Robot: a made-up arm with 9 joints. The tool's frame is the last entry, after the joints.
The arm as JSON. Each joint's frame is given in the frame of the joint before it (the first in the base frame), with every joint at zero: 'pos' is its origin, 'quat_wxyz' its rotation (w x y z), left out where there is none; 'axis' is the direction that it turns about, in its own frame. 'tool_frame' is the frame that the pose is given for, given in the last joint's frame.
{
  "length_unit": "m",
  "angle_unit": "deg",
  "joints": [
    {
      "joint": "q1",
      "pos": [
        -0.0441,
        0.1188,
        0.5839
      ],
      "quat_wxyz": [
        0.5,
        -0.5,
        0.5,
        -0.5
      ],
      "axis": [
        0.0,
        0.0,
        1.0
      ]
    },
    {
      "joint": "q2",
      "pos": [
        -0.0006,
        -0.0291,
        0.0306
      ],
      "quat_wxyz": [
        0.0,
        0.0,
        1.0,
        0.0
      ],
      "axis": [
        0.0,
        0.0,
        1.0
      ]
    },
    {
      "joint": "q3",
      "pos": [
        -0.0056,
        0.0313,
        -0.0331
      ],
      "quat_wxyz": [
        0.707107,
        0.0,
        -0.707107,
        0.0
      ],
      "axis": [
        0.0,
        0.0,
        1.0
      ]
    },
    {
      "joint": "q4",
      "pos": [
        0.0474,
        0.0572,
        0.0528
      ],
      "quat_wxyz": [
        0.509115,
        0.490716,
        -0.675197,
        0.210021
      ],
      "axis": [
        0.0,
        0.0,
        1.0
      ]
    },
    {
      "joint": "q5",
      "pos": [
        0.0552,
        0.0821,
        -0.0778
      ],
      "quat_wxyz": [
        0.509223,
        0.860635,
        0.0,
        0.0
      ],
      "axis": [
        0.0,
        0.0,
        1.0
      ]
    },
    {
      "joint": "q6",
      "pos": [
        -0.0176,
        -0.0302,
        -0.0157
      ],
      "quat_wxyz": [
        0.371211,
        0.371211,
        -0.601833,
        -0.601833
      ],
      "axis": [
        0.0,
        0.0,
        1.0
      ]
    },
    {
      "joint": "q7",
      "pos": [
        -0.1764,
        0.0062,
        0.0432
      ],
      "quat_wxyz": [
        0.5,
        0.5,
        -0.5,
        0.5
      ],
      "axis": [
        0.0,
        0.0,
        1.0
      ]
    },
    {
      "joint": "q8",
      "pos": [
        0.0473,
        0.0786,
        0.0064
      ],
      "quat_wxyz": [
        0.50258,
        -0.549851,
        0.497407,
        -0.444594
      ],
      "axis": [
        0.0,
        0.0,
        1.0
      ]
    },
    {
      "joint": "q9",
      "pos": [
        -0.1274,
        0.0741,
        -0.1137
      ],
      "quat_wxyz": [
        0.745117,
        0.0,
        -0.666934,
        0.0
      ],
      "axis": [
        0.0,
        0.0,
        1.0
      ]
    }
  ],
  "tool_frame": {
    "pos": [
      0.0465,
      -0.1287,
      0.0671
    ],
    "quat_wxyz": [
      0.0,
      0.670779,
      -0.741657,
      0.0
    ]
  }
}
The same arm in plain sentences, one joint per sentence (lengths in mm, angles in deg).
The arm has nine revolute joints in a row. What follows holds with every joint at zero, and every direction is one of the base frame's. The first joint sits 44.1 mm along -x and 118.8 mm along +y and 583.9 mm along +z from the base frame's origin and turns about +x. The second joint sits 30.6 mm along +x and 0.6 mm along +y and 29.1 mm along +z from the first joint and turns about -x. The third joint sits 33.1 mm along +x and 5.6 mm along -y and 31.3 mm along -z from the second joint and turns about -y. The fourth joint sits 47.4 mm along -x and 52.8 mm along -y and 57.2 mm along -z from the third joint and turns about the direction (0.481384, 0.393387, 0.783273). The fifth joint sits 34.5 mm along +x and 97.7 mm along -y and 71.5 mm along -z from the fourth joint and turns about -x. The sixth joint sits 15.7 mm along +x and 2.2 mm along +y and 34.9 mm along -z from the fifth joint and turns about +y. The seventh joint sits 6.2 mm along -x and 43.2 mm along +y and 176.4 mm along +z from the sixth joint and turns about +x. The eighth joint sits 6.4 mm along +x and 47.3 mm along +y and 78.6 mm along +z from the seventh joint and turns about the direction (-0.099499, 0.988894, 0.110399). The ninth joint sits 61 mm along -x and 133.8 mm along -y and 114.1 mm along +z from the eighth joint and turns about +z. The tool frame, which is the frame that the pose is given for, sits 123.4 mm along +x and 59.2 mm along +y and 67.1 mm along +z from the ninth joint; its axes are the base frame's turned by roll -180, pitch 0 and yaw 0 deg (as in URDF: about the fixed x, then y, then z).
